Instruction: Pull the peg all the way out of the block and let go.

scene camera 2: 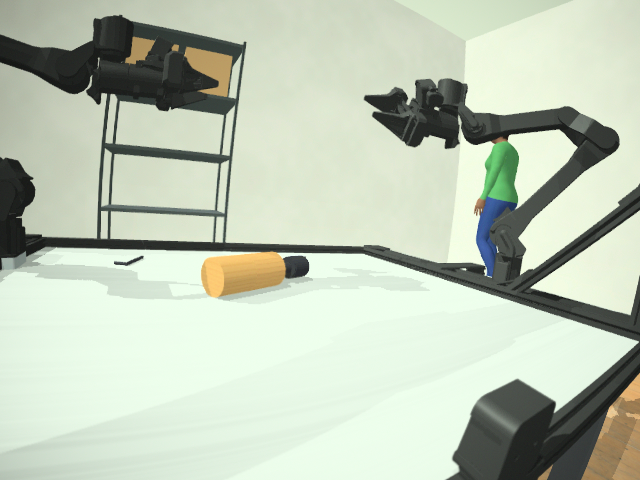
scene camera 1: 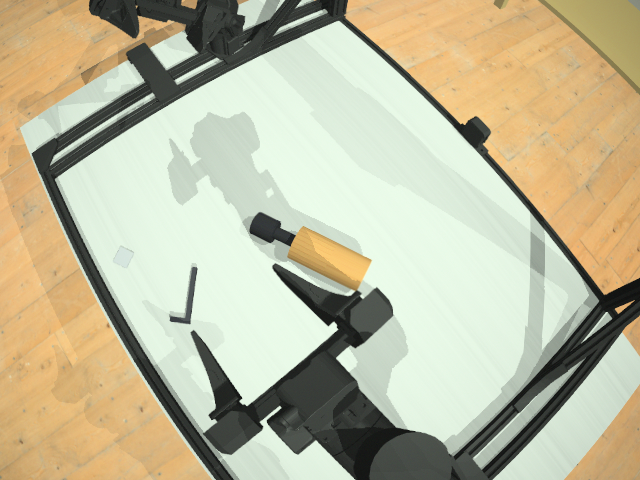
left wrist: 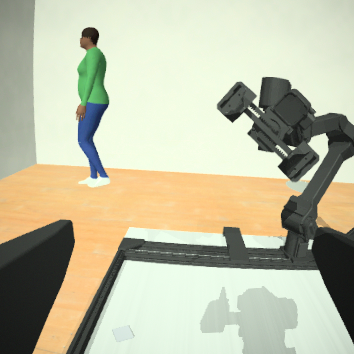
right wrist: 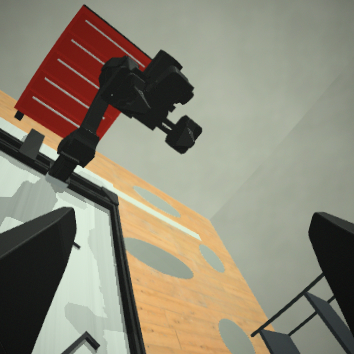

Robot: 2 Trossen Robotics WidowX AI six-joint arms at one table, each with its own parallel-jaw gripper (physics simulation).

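Seen in the pictures: left gripper, fingertip midpoint: [scene camera 2: 212, 90] [scene camera 1: 232, 298] [left wrist: 197, 237] [right wrist: 170, 128]; right gripper, fingertip midpoint: [scene camera 2: 368, 105] [scene camera 1: 170, 43] [left wrist: 265, 132] [right wrist: 196, 222]; left arm's base, origin of the base link: [scene camera 2: 0, 253] [right wrist: 58, 173]; right arm's base, origin of the base link: [scene camera 2: 504, 282] [scene camera 1: 224, 46] [left wrist: 294, 251].
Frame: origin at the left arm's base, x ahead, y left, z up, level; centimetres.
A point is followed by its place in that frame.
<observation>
The wooden cylindrical block [scene camera 1: 329, 258] @[y -17.5, x 38.1, z 3.5 cm] [scene camera 2: 245, 273] @[y -21.6, x 37.4, z 1.6 cm] lies on its side on the table. The black peg [scene camera 1: 265, 227] @[y -13.7, x 48.7, z 2.5 cm] [scene camera 2: 297, 266] @[y -16.4, x 48.6, z 1.2 cm] has a thick head and a thinner neck; its neck enters one end of the block, and how deep it goes is hidden. My left gripper [scene camera 1: 234, 299] @[y -0.1, x 35.0, z 32.4 cm] [scene camera 2: 210, 88] @[y -0.1, x 35.0, z 32.4 cm] [left wrist: 197, 237] @[y -0.1, x 35.0, z 32.4 cm] is open and empty, high above the table; one finger appears beside the block in scene camera 1. My right gripper [scene camera 2: 370, 105] @[y -12.3, x 63.8, z 33.4 cm] [right wrist: 196, 222] @[y -12.3, x 63.8, z 33.4 cm] is open and empty, raised well above the table and away from the peg. Neither block nor peg shows in the wrist views.
A black L-shaped bar [scene camera 1: 191, 294] [scene camera 2: 129, 260] and a pale square tile [scene camera 1: 123, 256] @[y 7.8, x 62.5, z -1.6 cm] [left wrist: 123, 333] @[y 7.7, x 62.2, z -1.6 cm] lie on the table. Black rails edge the table, with a black box [scene camera 1: 475, 131] @[y -56.8, x 38.5, z 2.5 cm] [scene camera 2: 506, 428] @[y -58.6, x 36.3, z 3.1 cm] on one edge. A person [scene camera 2: 501, 175] [left wrist: 92, 105] stands beyond the table.
</observation>
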